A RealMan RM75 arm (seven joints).
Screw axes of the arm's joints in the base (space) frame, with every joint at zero. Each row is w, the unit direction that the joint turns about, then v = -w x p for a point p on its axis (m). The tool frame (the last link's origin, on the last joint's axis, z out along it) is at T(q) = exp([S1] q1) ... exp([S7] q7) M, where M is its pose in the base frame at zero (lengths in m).
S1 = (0, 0, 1, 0, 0, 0)
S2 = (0, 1, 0, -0.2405, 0, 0)
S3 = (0, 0, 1, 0, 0, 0)
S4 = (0, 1, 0, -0.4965, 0, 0)
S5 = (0, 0, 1, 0, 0, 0)
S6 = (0, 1, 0, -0.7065, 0, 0)
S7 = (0, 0, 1, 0, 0, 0)
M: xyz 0 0 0.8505 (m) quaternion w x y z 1 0 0 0
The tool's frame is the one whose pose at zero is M.
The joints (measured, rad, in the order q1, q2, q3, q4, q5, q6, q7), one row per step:
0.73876 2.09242 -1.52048 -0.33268 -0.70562 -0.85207 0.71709
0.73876 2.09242 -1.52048 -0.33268 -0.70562 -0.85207 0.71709
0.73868 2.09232 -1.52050 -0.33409 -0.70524 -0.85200 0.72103
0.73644 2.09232 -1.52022 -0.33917 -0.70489 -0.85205 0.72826
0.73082 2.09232 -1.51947 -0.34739 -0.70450 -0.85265 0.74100
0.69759 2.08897 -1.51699 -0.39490 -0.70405 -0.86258 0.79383
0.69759 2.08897 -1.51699 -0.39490 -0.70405 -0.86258 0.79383
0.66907 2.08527 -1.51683 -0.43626 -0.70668 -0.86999 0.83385
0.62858 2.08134 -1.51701 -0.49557 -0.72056 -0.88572 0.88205
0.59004 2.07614 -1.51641 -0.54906 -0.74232 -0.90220 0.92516
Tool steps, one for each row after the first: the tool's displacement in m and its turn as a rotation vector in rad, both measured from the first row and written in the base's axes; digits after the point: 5 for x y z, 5 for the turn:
0.00000 0.00000 0.00000 0.00000 0.00000 0.00000
-0.00035 0.00016 0.00021 -0.00084 0.00328 -0.00147
-0.00087 0.00026 0.00080 -0.00149 0.01018 -0.00394
-0.00094 0.00004 0.00179 -0.00298 0.02238 -0.01017
-0.00107 -0.00165 0.00871 -0.00453 0.07687 -0.02667
-0.00107 -0.00165 0.00871 -0.00453 0.07687 -0.02667
-0.00099 -0.00346 0.01463 -0.00557 0.11464 -0.03487
-0.00178 -0.00765 0.02183 -0.01024 0.15605 -0.03155
-0.00127 -0.01256 0.02841 -0.01745 0.18355 -0.02484

